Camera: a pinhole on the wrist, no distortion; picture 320 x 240 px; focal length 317.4 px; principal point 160.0 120.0 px. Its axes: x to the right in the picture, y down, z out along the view. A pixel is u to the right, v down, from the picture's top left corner.
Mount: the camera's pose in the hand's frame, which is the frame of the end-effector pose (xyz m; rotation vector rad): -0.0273 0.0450 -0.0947 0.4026 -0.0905 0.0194
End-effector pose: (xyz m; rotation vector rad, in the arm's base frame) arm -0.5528 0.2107 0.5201 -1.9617 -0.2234 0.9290
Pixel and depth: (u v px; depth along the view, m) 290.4 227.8 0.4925
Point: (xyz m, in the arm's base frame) -0.7678 0.5639 0.3226
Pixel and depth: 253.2 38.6 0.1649
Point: -0.5653 0.2771 0.5500
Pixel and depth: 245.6 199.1 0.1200
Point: -0.5829 0.2133 0.4942
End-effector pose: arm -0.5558 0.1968 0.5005 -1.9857 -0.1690 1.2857
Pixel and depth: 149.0 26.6 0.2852
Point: -0.6547 0.3397 0.6081
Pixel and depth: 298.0 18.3 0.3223
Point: -0.6077 0.4539 0.5131
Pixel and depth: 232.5 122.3 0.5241
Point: -0.8195 0.5365 0.4828
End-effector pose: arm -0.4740 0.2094 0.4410 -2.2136 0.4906 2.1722
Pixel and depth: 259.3 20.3 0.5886
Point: -0.7755 0.6075 0.2372
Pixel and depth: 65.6 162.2 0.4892
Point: -0.8098 0.4190 0.6171
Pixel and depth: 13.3 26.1 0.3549
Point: -0.6005 0.4763 0.6038
